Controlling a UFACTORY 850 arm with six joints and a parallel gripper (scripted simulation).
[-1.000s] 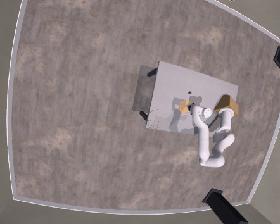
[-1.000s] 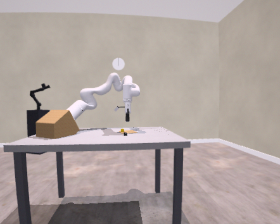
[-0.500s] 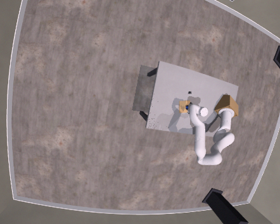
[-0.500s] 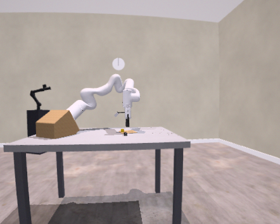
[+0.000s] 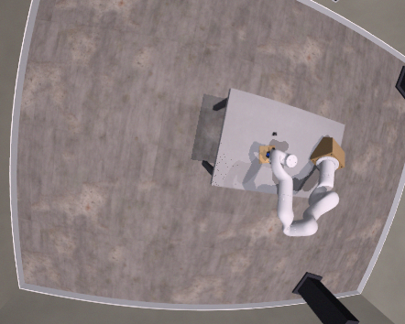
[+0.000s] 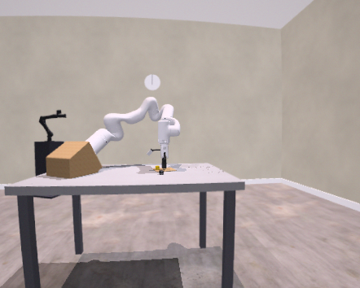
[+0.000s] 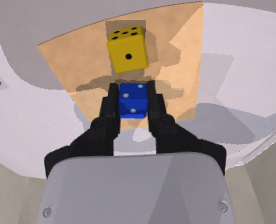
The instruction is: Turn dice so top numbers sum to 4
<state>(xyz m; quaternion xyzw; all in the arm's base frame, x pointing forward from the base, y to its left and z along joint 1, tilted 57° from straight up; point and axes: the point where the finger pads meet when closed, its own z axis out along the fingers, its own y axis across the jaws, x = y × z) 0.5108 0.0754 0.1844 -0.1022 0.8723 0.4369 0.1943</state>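
The blue die lies 10 mm below my hand. Round my hand: yellow die (40 mm behind, 20 mm to the right, 20 mm below); then tan mat (30 mm below); then black die (30 mm ahead, 170 mm to the right, 20 mm below).
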